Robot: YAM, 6 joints.
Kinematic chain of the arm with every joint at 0, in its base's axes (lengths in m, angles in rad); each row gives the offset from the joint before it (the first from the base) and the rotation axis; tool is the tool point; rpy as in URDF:
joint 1: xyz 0 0 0.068 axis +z
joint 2: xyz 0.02 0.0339 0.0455 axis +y
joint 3: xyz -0.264 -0.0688 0 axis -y
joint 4: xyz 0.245 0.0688 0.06 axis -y
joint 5: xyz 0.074 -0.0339 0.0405 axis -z
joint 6: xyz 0.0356 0 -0.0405 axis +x
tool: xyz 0 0 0 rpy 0 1.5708 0
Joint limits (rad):
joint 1: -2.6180..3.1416
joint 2: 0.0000..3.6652
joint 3: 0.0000..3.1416
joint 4: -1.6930..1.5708
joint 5: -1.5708..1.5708
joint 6: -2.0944..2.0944
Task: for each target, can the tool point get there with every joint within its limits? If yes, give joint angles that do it. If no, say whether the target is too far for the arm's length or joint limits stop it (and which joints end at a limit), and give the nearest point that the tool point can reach.
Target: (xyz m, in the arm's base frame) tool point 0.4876 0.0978 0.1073
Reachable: yes | joints 0.1881 2.3357 1.3742 0.6823 -0.1393 -0.2053
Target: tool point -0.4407 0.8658 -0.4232
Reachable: no: too far | nearest point -0.2563 0.5036 -0.1940 | short by 0.467 m
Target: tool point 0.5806 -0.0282 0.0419
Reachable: yes | joints 0.0092 2.8786 2.1441 0.4929 1.2324 1.4860
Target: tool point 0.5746 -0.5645 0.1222
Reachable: no: too far | nearest point 0.4607 -0.4526 0.1204 | short by 0.160 m
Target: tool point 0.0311 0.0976 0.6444
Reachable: yes | joints 1.5131 1.1516 2.0297 -0.1887 0.7941 1.3886
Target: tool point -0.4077 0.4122 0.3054
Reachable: yes | joints 2.3042 2.5880 2.3527 0.7979 -0.8570 -1.7122
